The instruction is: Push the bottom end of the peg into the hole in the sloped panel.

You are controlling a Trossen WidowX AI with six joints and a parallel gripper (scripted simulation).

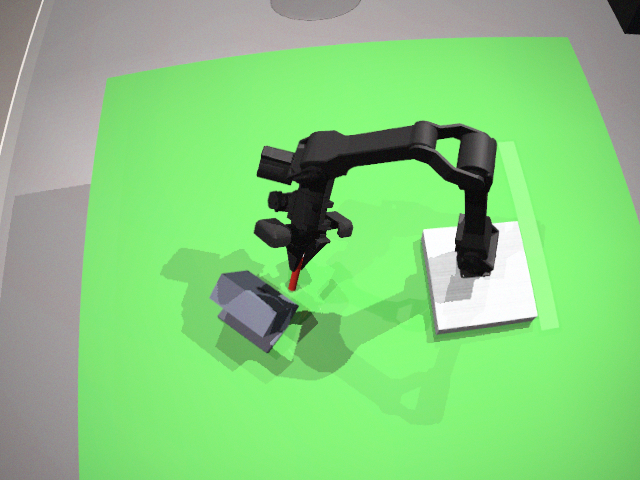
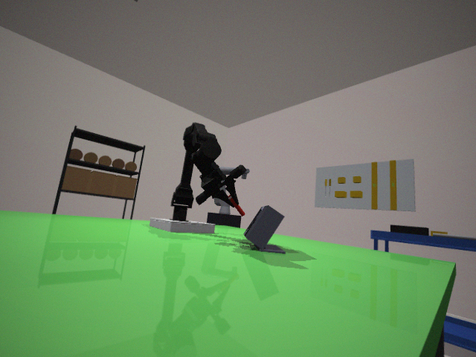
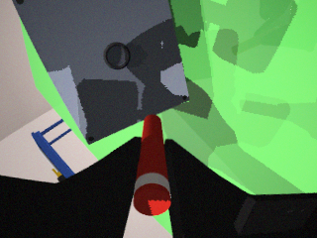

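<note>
The grey sloped panel is 90 mm ahead of my gripper tip, 40 mm to the left of it and 50 mm below it. Also, from my gripper tip: round red peg (10 mm behind, 10 mm to the right, 10 mm above).
</note>
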